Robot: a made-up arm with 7 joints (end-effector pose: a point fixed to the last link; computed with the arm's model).
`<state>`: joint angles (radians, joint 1 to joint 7).
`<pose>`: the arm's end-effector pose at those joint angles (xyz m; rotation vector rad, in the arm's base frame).
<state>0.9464 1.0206 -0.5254 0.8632 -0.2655 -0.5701 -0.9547</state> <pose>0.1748 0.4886 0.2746 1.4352 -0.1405 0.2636</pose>
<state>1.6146 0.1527 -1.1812 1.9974 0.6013 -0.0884 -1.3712</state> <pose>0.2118 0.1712 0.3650 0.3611 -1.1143 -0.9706</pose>
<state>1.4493 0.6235 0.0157 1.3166 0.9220 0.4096 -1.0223</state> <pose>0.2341 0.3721 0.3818 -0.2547 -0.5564 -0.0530</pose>
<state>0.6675 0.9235 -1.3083 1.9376 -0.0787 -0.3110 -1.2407</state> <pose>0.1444 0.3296 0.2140 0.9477 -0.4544 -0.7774</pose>
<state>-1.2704 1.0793 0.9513 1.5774 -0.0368 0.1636 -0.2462</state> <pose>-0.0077 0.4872 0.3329 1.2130 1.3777 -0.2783</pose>
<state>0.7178 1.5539 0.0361 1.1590 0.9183 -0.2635 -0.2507</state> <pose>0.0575 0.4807 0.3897 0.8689 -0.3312 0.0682</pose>
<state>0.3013 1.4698 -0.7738 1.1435 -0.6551 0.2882 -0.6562</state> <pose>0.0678 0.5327 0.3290 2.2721 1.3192 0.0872</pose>
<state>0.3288 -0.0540 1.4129 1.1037 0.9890 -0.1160 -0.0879</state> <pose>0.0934 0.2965 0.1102 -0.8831 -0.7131 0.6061</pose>
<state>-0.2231 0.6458 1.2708 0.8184 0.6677 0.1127 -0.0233</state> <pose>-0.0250 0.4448 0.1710 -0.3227 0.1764 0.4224</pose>
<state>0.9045 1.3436 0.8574 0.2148 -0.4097 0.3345 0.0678</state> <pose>0.0381 0.5383 0.2504 -0.1330 0.5918 0.4261</pose>
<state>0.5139 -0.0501 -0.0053 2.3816 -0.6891 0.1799 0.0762</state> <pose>0.1500 0.2531 0.2181 1.0823 -0.4841 -0.2156</pose>
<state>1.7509 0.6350 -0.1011 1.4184 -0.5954 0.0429 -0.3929</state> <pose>0.2192 0.4125 0.4334 1.1815 -0.7040 0.7690</pose>
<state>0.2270 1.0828 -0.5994 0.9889 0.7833 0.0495 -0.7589</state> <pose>0.0863 0.4589 0.1989 0.4911 0.9574 0.0164</pose>
